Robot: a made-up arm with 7 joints.
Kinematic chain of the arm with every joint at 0, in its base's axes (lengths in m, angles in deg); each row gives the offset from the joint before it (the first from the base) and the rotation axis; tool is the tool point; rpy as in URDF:
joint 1: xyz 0.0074 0.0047 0.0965 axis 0 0.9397 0.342
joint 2: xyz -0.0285 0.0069 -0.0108 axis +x
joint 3: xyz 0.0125 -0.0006 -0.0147 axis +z
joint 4: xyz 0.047 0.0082 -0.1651 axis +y
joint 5: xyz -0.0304 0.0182 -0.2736 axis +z
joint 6: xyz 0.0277 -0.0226 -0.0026 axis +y
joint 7: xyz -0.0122 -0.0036 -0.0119 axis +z
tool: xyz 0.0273 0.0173 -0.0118 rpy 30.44 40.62 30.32
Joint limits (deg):
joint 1: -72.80..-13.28
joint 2: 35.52..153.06
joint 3: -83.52..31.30
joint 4: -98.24..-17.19
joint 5: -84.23..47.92
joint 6: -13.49..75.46
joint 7: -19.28..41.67
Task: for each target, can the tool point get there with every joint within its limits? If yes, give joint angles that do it. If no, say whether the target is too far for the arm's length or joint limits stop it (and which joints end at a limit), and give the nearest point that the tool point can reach.
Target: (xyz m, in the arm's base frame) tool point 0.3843 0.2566 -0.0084
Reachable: yes | joints -25.70 54.50 -8.17 -52.17 -6.38 43.76 18.39
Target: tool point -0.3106 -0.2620 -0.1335
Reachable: no: joint limits stop it (at a limit: joint 1, joint 2, joint 3, joint 4, joint 6, joint 7) | nearest point 0.0633 -0.1861 -0.2193 | short by 0.391 m
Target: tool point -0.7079 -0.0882 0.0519
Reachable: no: too far | nearest point -0.3427 0.1762 0.3645 | short by 0.549 m
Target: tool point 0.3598 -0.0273 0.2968
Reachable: yes | joints -67.49 44.71 -15.95 -83.03 -0.07 36.71 29.16
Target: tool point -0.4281 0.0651 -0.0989
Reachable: no: joint limits stop it (at a limit: joint 1, joint 2, joint 3, joint 4, joint 5, joint 6, joint 7) | nearest point -0.3175 0.2164 0.3386 | short by 0.476 m
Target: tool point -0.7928 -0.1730 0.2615
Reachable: no: too far | nearest point -0.3118 0.0676 0.4148 | short by 0.559 m
